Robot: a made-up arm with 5 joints.
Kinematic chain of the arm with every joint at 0, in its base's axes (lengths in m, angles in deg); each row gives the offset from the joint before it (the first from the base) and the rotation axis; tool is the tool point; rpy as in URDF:
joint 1: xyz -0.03 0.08 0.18 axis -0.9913 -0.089 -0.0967
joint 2: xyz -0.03 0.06 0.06 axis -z
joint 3: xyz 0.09 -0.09 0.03 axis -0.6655 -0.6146 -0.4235
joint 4: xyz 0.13 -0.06 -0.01 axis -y
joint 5: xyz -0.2 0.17 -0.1 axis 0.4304 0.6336 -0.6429
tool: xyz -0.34 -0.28 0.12 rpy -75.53 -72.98 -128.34
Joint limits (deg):
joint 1: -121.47..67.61
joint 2: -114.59..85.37
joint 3: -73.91..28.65
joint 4: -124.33..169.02
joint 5: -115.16..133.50
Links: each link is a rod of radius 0.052 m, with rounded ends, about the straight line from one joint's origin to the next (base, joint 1, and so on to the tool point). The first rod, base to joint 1, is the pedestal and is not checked.
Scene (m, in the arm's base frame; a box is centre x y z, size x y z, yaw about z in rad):
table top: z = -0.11
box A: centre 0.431 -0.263 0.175 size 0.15 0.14 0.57 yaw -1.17
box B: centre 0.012 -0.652 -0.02 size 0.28 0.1 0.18 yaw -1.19
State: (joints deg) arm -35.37 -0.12 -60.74 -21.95 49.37
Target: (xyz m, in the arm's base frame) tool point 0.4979 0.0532 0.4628
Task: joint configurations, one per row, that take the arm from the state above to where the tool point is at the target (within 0.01 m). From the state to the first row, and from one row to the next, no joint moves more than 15 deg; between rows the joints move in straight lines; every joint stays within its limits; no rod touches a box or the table.
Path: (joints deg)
1: -22.59 -2.28 -50.40 -18.30 56.98
2: -9.81 -4.45 -40.07 -14.65 64.59
3: 2.97 -6.61 -29.73 -11.00 72.20
4: 0.31 -20.39 -40.77 -16.42 61.80
5: -2.35 -34.18 -51.82 -21.84 51.41
6: -5.00 -47.96 -62.86 -27.26 41.01
7: -7.66 -61.75 -73.91 -32.68 30.61

